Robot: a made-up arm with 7 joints. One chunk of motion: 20 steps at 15 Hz.
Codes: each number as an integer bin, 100 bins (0 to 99) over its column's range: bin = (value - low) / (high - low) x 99, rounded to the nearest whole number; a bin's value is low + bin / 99 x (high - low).
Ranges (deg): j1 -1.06..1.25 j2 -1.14..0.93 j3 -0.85..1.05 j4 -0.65..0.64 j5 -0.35..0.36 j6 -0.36..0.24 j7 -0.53..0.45
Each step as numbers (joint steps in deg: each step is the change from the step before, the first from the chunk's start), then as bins.
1 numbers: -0.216 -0.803 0.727 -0.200 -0.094 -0.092 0.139
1 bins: 36 16 82 35 36 44 68
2 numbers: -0.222 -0.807 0.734 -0.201 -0.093 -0.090 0.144
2 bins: 36 16 83 34 36 45 68
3 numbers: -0.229 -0.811 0.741 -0.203 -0.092 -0.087 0.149
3 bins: 36 16 83 34 36 45 69
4 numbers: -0.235 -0.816 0.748 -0.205 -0.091 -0.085 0.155
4 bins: 35 15 83 34 36 45 69
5 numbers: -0.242 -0.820 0.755 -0.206 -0.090 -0.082 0.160
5 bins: 35 15 84 34 36 46 70
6 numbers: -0.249 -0.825 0.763 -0.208 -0.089 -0.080 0.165
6 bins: 35 15 84 34 36 46 70
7 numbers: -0.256 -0.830 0.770 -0.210 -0.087 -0.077 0.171
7 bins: 34 15 84 34 37 47 71
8 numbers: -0.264 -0.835 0.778 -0.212 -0.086 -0.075 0.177
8 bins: 34 15 85 34 37 47 71
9 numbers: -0.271 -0.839 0.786 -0.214 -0.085 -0.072 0.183
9 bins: 34 14 85 33 37 48 72
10 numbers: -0.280 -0.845 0.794 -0.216 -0.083 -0.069 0.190
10 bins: 33 14 86 33 37 48 73
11 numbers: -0.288 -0.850 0.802 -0.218 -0.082 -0.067 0.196
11 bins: 33 14 86 33 37 48 73
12 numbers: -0.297 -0.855 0.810 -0.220 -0.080 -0.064 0.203
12 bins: 33 14 86 33 38 49 74
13 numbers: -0.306 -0.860 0.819 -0.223 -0.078 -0.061 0.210
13 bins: 32 13 87 33 38 49 75
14 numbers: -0.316 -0.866 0.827 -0.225 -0.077 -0.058 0.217
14 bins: 32 13 87 33 38 50 75
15 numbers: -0.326 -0.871 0.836 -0.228 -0.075 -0.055 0.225
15 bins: 31 13 88 32 38 50 76
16 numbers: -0.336 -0.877 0.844 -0.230 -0.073 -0.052 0.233
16 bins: 31 13 88 32 39 51 77
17 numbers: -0.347 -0.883 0.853 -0.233 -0.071 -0.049 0.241
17 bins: 31 12 89 32 39 51 78
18 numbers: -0.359 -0.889 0.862 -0.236 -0.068 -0.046 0.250
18 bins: 30 12 89 32 39 52 79
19 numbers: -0.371 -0.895 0.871 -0.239 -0.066 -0.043 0.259
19 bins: 30 12 90 32 40 52 80
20 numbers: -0.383 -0.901 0.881 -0.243 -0.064 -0.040 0.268
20 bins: 29 11 90 31 40 53 81
